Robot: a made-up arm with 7 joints. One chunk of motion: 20 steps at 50 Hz.
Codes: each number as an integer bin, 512 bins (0 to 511) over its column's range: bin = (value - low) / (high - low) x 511, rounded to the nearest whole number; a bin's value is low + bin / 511 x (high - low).
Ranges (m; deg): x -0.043..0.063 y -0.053..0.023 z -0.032..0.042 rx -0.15..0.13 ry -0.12..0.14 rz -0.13..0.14
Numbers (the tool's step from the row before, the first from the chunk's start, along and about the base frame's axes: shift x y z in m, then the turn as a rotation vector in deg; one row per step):
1: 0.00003 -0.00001 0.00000 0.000 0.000 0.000
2: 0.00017 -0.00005 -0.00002 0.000 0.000 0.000
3: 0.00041 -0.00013 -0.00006 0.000 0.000 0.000
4: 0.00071 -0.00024 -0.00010 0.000 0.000 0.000
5: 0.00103 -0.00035 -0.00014 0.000 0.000 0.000
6: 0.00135 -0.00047 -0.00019 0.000 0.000 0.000
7: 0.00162 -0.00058 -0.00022 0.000 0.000 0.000
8: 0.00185 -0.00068 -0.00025 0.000 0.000 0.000
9: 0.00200 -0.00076 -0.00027 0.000 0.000 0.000
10: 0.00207 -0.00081 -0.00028 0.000 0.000 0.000
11: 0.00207 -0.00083 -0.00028 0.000 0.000 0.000
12: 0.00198 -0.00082 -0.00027 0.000 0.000 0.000
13: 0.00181 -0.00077 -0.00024 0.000 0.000 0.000
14: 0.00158 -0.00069 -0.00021 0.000 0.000 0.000
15: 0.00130 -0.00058 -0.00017 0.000 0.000 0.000
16: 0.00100 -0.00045 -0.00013 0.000 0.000 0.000
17: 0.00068 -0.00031 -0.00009 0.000 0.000 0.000
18: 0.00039 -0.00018 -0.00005 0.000 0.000 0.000
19: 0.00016 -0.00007 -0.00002 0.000 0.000 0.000
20: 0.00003 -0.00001 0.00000 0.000 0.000 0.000
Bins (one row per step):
1: 207 356 221 274 236 246
2: 208 356 221 274 236 246
3: 209 355 221 274 236 246
4: 211 355 220 274 236 246
5: 212 354 220 274 236 246
6: 214 353 220 274 236 246
7: 215 352 219 274 236 246
8: 216 352 219 274 236 246
9: 217 351 219 274 236 246
10: 217 351 219 274 236 246
11: 217 351 219 274 236 246
12: 217 351 219 274 236 246
13: 216 351 219 274 236 246
14: 215 352 220 274 236 246
15: 214 352 220 274 236 246
16: 212 353 220 274 236 246
17: 211 354 220 274 236 246
18: 209 355 221 274 236 246
19: 208 356 221 274 236 246
20: 207 356 221 274 236 246

